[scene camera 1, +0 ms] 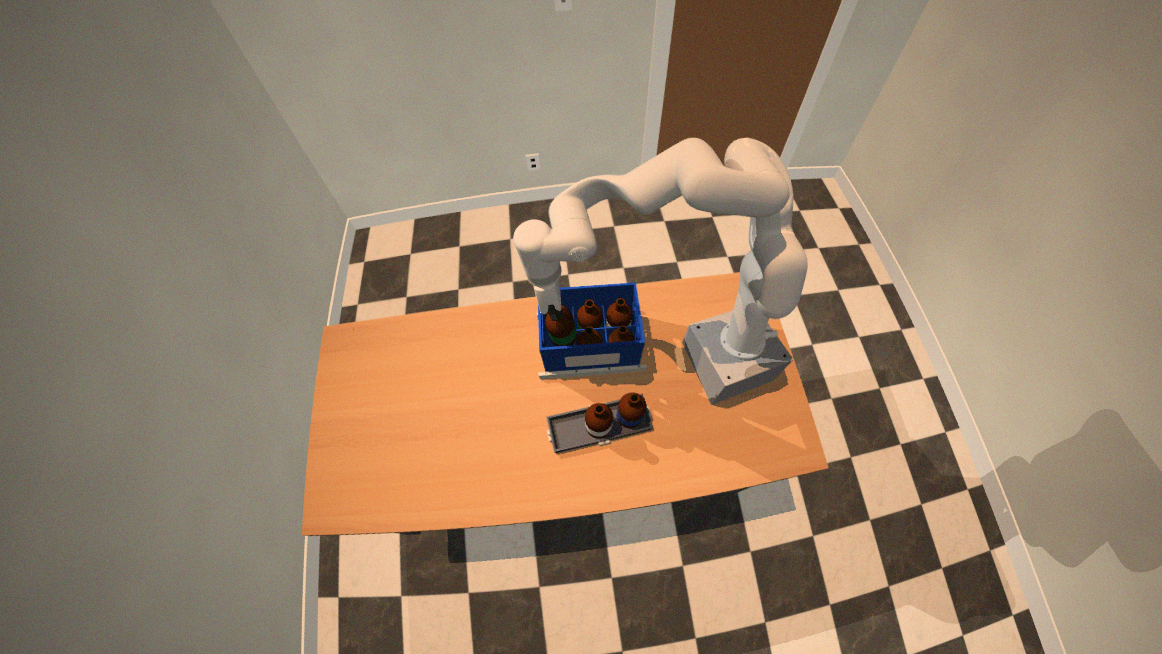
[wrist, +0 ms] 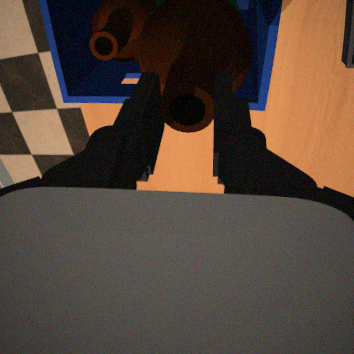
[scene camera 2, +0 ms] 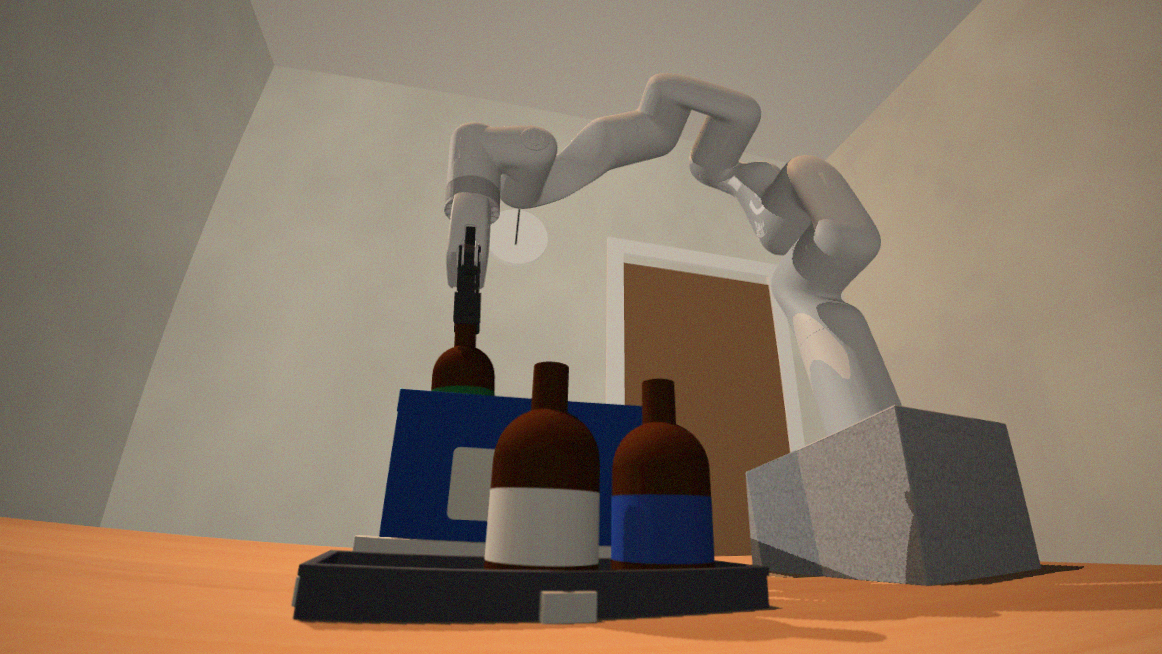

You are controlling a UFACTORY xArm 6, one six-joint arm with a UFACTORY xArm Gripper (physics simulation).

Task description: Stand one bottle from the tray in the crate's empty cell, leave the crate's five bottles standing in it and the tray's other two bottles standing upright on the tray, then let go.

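Frame: origin at the arm's base, x ahead, y left, z up, level; millimetres.
Seen in the pictures: gripper, between the fingertips: [scene camera 1: 556, 310] [wrist: 187, 98] [scene camera 2: 466, 328]; arm's base, origin of its link: [scene camera 1: 742, 341] [scene camera 2: 874, 449].
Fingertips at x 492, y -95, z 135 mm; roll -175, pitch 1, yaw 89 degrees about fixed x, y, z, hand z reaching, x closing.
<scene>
Pixels of each thing's top centre, then the offset from my fingertips to it. "spot": a spot on its surface instead. Level surfaces: height alone.
- green-labelled brown bottle, centre of its top: [wrist: 180, 99] [scene camera 2: 470, 322] [scene camera 1: 557, 307] dx -4, dy -2, dz +10 mm
- blue crate, centre of its top: [scene camera 2: 526, 415] [scene camera 1: 589, 314] dx -85, dy -30, dz -95 mm
- white-labelled bottle, centre of its top: [scene camera 2: 551, 366] [scene camera 1: 599, 408] dx -70, dy +226, dz -111 mm
- blue-labelled bottle, centre of its top: [scene camera 2: 658, 382] [scene camera 1: 634, 398] dx -160, dy +212, dz -111 mm
- tray, centre of its top: [scene camera 2: 544, 562] [scene camera 1: 599, 422] dx -72, dy +224, dz -245 mm
- wooden table, height of its surface: dz -271 mm
- light strip, a spot on its surface: [scene camera 1: 591, 372] spot: dx -73, dy +74, dz -246 mm
My gripper [scene camera 1: 553, 312] [scene camera 2: 465, 324] [wrist: 187, 98] is shut on the neck of the green-labelled brown bottle [scene camera 1: 558, 326] [scene camera 2: 462, 371] [wrist: 205, 40]. That bottle is roughly upright over the left end of the blue crate [scene camera 1: 552, 359] [scene camera 2: 422, 463] [wrist: 87, 99]. Its shoulder stands above the rim; the front wall hides its lower part and most of its label. Bottles [scene camera 1: 589, 315] [scene camera 1: 619, 313] [scene camera 1: 622, 333] [scene camera 1: 588, 335] stand in the crate; a fifth cannot be made out in the scene views. A white-labelled bottle [scene camera 1: 598, 422] [scene camera 2: 543, 528] and a blue-labelled bottle [scene camera 1: 631, 410] [scene camera 2: 662, 528] stand upright on the tray [scene camera 1: 569, 432] [scene camera 2: 406, 597].
The crate and tray stand on the wooden table [scene camera 1: 422, 406], with the tray in front of the crate. The robot's grey base block [scene camera 1: 715, 373] [scene camera 2: 845, 503] is to their right. A light strip [scene camera 1: 591, 372] runs along the crate's front foot.
</scene>
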